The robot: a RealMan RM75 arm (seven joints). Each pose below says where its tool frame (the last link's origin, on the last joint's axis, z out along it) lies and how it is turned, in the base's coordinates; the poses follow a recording.
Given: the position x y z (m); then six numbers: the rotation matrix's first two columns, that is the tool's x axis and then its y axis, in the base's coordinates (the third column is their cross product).
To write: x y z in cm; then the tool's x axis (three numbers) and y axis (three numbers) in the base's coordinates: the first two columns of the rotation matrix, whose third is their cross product. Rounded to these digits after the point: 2 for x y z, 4 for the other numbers.
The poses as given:
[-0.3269 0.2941 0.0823 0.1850 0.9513 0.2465 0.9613 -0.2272 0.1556]
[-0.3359 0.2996 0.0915 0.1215 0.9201 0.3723 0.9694 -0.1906 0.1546]
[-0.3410 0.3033 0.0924 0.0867 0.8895 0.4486 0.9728 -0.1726 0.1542]
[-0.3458 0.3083 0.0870 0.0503 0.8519 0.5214 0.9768 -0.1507 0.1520]
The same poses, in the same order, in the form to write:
[-32.69 29.41 8.23 0.1850 0.9513 0.2465 0.9613 -0.2272 0.1556]
[-33.59 29.96 9.15 0.1215 0.9201 0.3723 0.9694 -0.1906 0.1546]
[-34.10 30.33 9.24 0.0867 0.8895 0.4486 0.9728 -0.1726 0.1542]
[-34.58 30.83 8.70 0.0503 0.8519 0.5214 0.9768 -0.1507 0.1520]

